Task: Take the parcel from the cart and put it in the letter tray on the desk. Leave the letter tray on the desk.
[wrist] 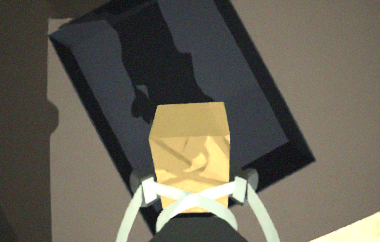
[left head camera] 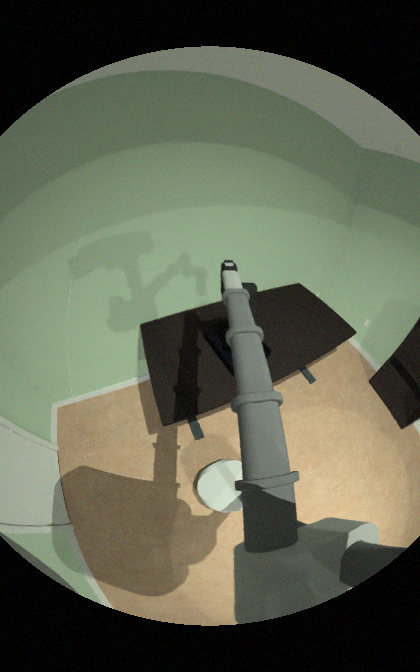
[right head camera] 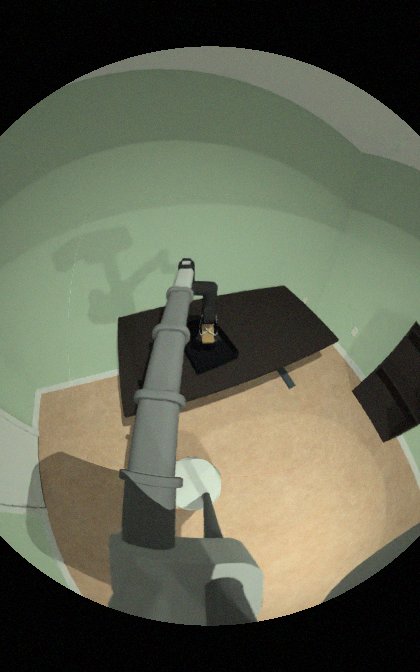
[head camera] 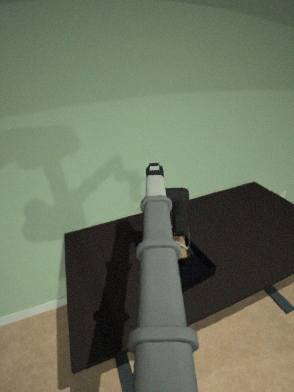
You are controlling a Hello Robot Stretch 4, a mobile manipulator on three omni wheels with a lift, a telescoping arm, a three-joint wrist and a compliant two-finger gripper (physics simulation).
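Places are measured from the robot's base along level axes (x left, y up, z ahead), in millimetres.
Pixels of known places: gripper, between the fingertips: (wrist: 193, 175).
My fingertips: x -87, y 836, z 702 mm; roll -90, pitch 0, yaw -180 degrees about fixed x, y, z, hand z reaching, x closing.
Note:
Behind a point stands the place of what it marks.
The parcel (head camera: 181, 247) @(z 706, x -98, y 884 mm) (right head camera: 208, 333) (wrist: 192, 155) @(z 733, x -86, y 902 mm), a tan box, is between the two fingertips of my gripper (right head camera: 208, 327) (wrist: 193, 175) @(z 702, x -87, y 836 mm), which is shut on it. The black letter tray (head camera: 204, 269) @(z 733, x -220, y 695 mm) (left head camera: 220, 345) (right head camera: 215, 361) (wrist: 267, 95) @(z 800, x -207, y 707 mm) lies on the dark desk (head camera: 240, 225) @(z 1042, x -510, y 692 mm) (left head camera: 300, 320) (right head camera: 280, 320) (wrist: 335, 60) @(z 860, x -329, y 692 mm). In the wrist view the parcel is over the near part of the tray, inside its side walls, and looks held above the tray floor. The exact height is hard to tell. In the left head view the arm hides the parcel. The cart named in the task cannot be made out for certain.
The extended arm (head camera: 161, 290) @(z 273, x -2, y 1258 mm) (left head camera: 255, 400) (right head camera: 161, 370) crosses above the desk. A round pale object (left head camera: 220, 486) (right head camera: 200, 482) is on the floor before the desk. A dark piece of furniture (left head camera: 400, 380) (right head camera: 390, 390) stands at the right. A green wall (head camera: 225, 145) @(z 1504, x -517, y 1042 mm) rises behind the desk.

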